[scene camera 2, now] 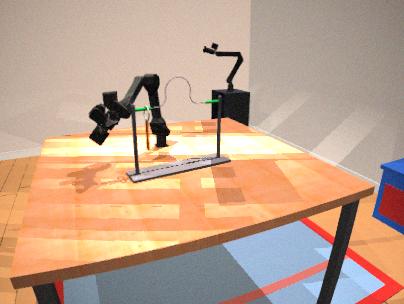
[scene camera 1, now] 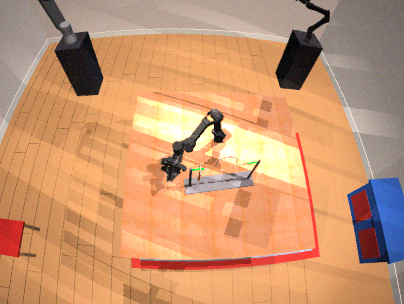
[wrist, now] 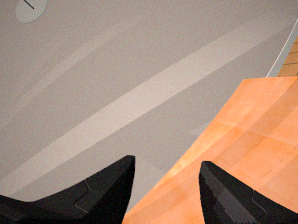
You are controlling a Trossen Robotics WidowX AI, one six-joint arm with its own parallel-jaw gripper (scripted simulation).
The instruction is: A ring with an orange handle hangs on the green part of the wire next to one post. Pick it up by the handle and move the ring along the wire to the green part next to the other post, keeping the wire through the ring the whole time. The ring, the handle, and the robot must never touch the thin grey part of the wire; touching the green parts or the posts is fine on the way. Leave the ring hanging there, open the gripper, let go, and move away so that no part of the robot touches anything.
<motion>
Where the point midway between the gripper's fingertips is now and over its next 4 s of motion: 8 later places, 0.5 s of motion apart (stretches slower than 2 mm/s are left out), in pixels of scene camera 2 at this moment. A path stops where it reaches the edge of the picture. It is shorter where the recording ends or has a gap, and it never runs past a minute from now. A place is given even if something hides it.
My gripper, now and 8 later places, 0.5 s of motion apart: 103,130; 119,148; 140,150; 144,143; 145,142; 147,144; 149,146; 151,146; 151,144
</motion>
